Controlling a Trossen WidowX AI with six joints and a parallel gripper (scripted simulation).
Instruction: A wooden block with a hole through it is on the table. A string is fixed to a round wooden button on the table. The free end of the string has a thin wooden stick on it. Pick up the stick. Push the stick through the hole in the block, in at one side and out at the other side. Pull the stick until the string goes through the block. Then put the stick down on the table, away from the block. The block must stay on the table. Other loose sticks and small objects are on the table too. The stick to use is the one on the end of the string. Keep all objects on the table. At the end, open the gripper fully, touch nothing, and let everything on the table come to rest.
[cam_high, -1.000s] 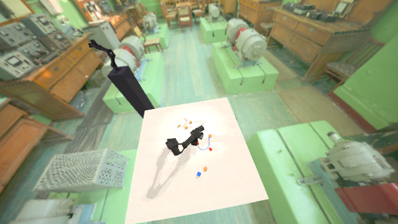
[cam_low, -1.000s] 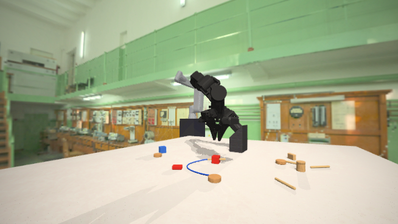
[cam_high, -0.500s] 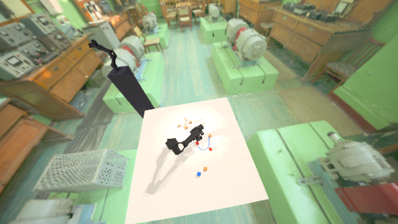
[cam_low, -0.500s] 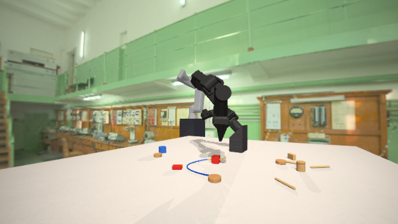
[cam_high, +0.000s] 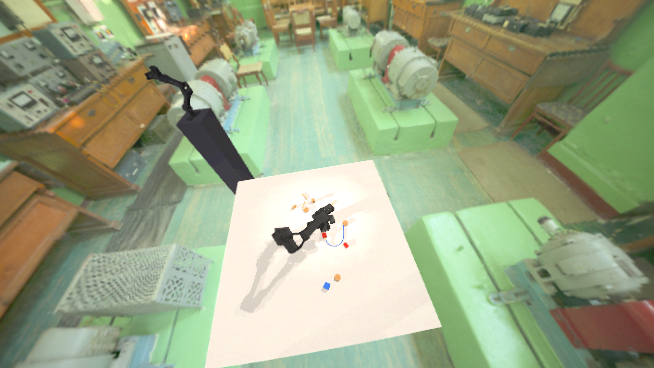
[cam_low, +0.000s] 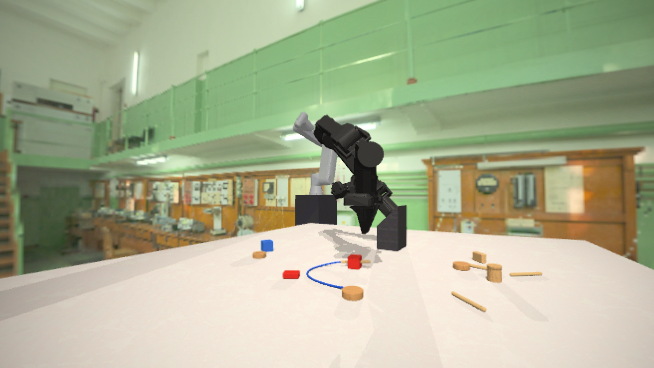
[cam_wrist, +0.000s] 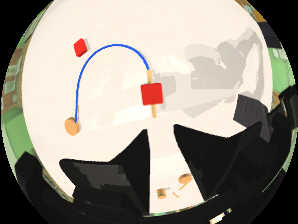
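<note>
The red cube is 7 cm below my gripper tip, 3 cm to the right of it and 1 cm ahead of it. The rest, counted from my gripper tip: thin wooden stick 8 cm below, 4 cm to the right, 1 cm ahead; then flat red piece 16 cm ahead, 10 cm to the right, 8 cm below; then round wooden button 17 cm ahead, 8 cm below, 6 cm to the left.
</note>
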